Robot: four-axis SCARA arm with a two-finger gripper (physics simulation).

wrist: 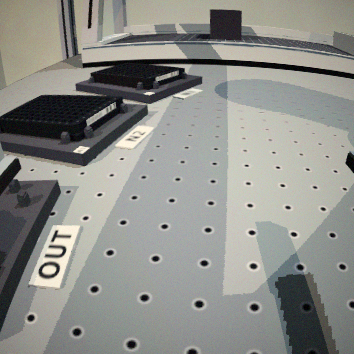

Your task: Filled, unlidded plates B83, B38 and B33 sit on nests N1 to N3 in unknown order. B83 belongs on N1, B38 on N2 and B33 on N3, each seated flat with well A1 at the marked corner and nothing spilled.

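Places are measured from the arm's base along level axes (x ahead, y left, z up), in centimetres.
Where they show: gripper, fingertip midpoint: [181, 138].
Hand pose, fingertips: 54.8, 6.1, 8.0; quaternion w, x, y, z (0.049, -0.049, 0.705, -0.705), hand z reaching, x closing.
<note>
After its pixels a point has its place, as x, y, z.
A black plate [60, 114] @[68.6, -7.4, 3.9] with many wells and a white label on its side sits on the dark nest labelled N2 [115, 132] @[62.9, -7.2, 2.0] at the left. It looks level; a small white mark is at the nest's near corner. Another black plate [135, 75] @[65.4, -23.0, 3.8] sits on a farther dark nest [192, 83] @[57.8, -26.0, 1.8], whose label is too small to read. The plates' names and their own A1 wells cannot be made out. My gripper [181, 138] @[54.8, 6.1, 8.0] is open, its fingertips at the left and right edges of the view, with no plate between them. A third plate does not show.
Part of a dark nest [49, 192] @[64.0, 3.0, 2.4] labelled OUT [54, 256] @[61.6, 7.3, 1.5] is at the lower left; no plate shows on that part. The perforated table top [185, 250] @[54.8, 5.5, 1.3] carries shadows. A pale-walled grid deck [165, 53] @[65.4, -45.0, 3.5] with a dark block [225, 25] @[53.0, -51.5, 9.4] stands at the back.
</note>
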